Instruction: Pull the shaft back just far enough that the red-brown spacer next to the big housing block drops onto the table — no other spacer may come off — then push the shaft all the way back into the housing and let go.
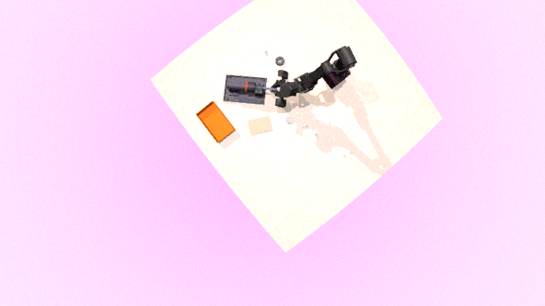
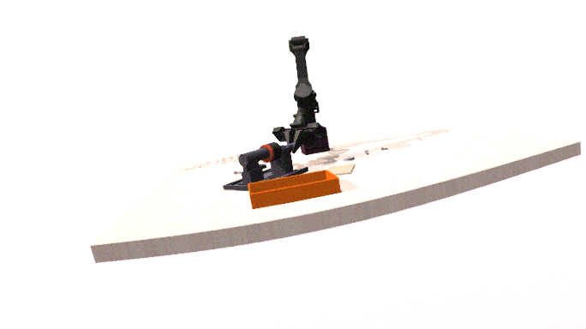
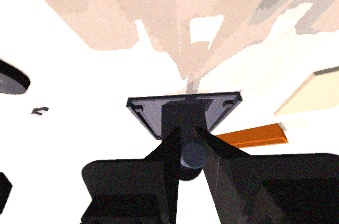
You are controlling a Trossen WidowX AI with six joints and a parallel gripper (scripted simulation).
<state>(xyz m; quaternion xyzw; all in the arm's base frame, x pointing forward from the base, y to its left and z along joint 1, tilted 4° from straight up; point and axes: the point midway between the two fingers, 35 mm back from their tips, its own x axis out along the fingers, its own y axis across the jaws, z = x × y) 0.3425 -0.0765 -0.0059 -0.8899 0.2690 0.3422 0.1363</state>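
Now: the support block 12 cm ahead of my gripper tip, 8 cm to the right of it and 1 cm below it. Round my gripper tip: red-brown spacer 10 cm ahead, 7 cm to the right, 2 cm above; tan pad 14 cm ahead, 13 cm to the left, 5 cm below; orange tray 34 cm ahead, 5 cm below.
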